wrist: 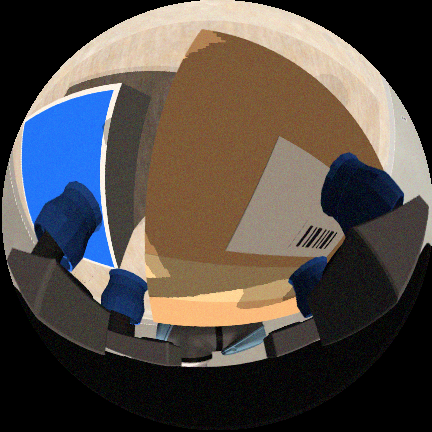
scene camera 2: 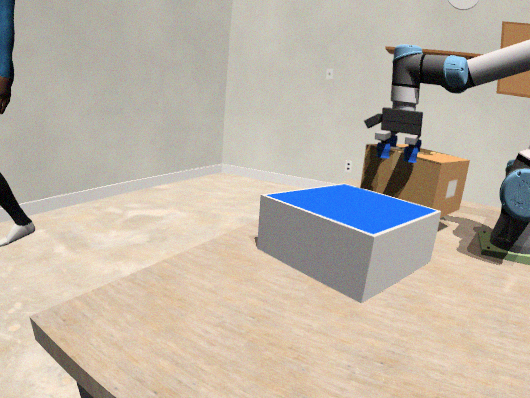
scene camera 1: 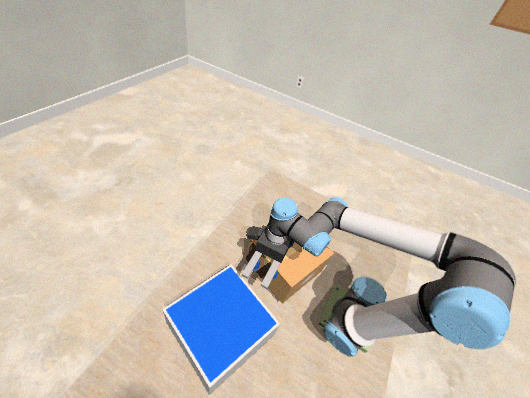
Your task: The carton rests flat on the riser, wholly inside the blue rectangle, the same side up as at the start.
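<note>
The brown carton point(scene camera 1: 303, 268) point(scene camera 2: 433, 182) point(wrist: 225, 141) has a grey barcode label point(wrist: 278, 209) on top. It sits low just behind the white riser point(scene camera 1: 248, 361) point(scene camera 2: 311, 245) point(wrist: 125, 160), apart from it. I cannot tell whether it touches the table. The riser's top is the blue rectangle point(scene camera 1: 220, 320) point(scene camera 2: 354, 205) point(wrist: 64, 153), and nothing is on it. My suction gripper point(scene camera 1: 262, 265) point(scene camera 2: 398, 150) point(wrist: 215, 250) sits over the carton's edge nearest the riser. Two cups press on the carton's top by the label and grip it. The other two hang past the edge.
The arm's base stands on a green plate point(scene camera 1: 335, 296) right of the carton, and its elbow point(scene camera 1: 370, 292) hangs low there. The wooden table top point(scene camera 2: 224, 316) stretches around the riser. A brown shelf board point(scene camera 2: 437, 51) shows behind the wrist.
</note>
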